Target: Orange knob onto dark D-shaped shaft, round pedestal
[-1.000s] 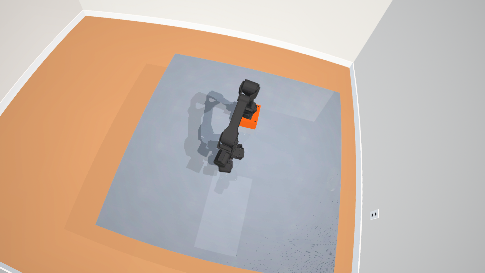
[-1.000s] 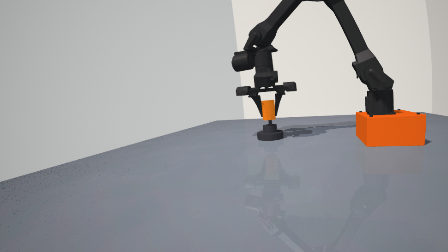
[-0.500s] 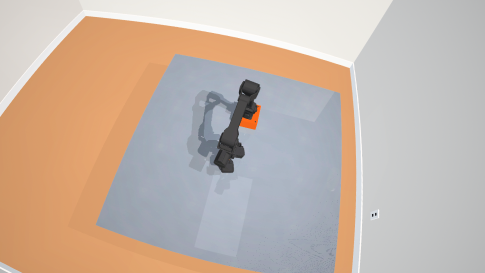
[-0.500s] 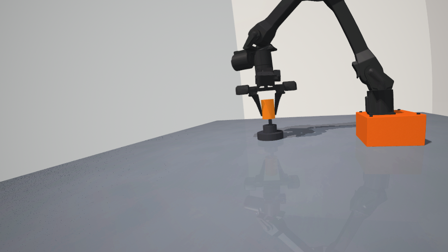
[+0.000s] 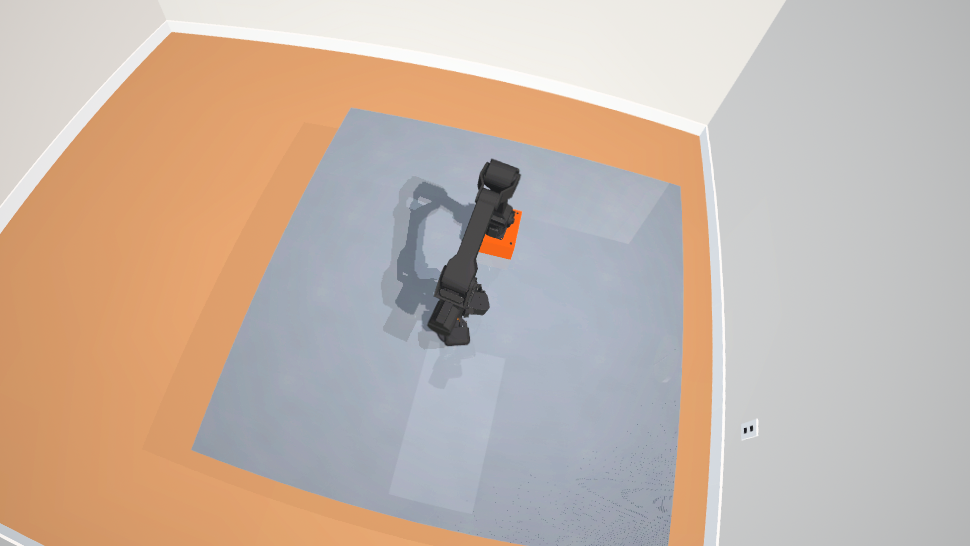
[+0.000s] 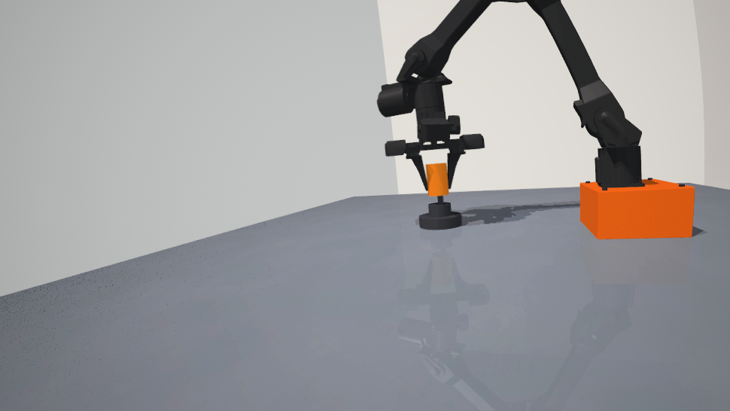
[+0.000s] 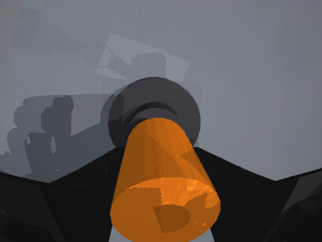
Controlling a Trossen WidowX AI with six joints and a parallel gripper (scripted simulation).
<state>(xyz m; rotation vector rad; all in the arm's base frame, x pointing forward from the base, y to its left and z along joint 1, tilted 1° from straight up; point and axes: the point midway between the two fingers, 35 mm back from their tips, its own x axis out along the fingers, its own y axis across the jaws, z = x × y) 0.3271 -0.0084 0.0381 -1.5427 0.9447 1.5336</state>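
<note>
My gripper tip is 2 cm below the orange knob. Round my gripper tip: round dark pedestal 4 cm below.
</note>
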